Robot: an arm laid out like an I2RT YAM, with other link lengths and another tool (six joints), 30 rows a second.
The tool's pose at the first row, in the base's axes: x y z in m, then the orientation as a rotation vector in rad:
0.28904 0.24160 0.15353 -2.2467 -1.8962 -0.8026
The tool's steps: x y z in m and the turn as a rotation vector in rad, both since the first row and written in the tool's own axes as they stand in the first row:
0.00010 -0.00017 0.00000 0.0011 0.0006 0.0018
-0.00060 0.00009 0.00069 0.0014 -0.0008 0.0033
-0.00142 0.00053 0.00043 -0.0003 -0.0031 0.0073
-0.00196 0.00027 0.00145 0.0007 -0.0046 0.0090
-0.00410 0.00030 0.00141 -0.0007 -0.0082 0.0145
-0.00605 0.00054 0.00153 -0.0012 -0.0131 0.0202
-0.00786 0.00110 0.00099 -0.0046 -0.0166 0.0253
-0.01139 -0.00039 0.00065 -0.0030 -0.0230 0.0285
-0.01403 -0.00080 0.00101 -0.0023 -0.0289 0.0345
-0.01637 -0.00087 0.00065 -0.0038 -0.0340 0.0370
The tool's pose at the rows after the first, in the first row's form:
0.28889 0.24173 0.15353 -2.2470 -1.8936 -0.8017
0.28930 0.24132 0.15269 -2.2491 -1.8923 -0.7998
0.28955 0.24039 0.15266 -2.2550 -1.8882 -0.7989
0.28960 0.24037 0.15148 -2.2570 -1.8867 -0.7961
0.28942 0.23844 0.15057 -2.2650 -1.8812 -0.7934
0.28951 0.23670 0.14966 -2.2736 -1.8760 -0.7884
0.28970 0.23475 0.14946 -2.2823 -1.8709 -0.7881
0.28787 0.23180 0.14779 -2.2891 -1.8695 -0.7796
0.28737 0.22968 0.14620 -2.2980 -1.8641 -0.7721
0.28698 0.22747 0.14545 -2.3050 -1.8630 -0.7684

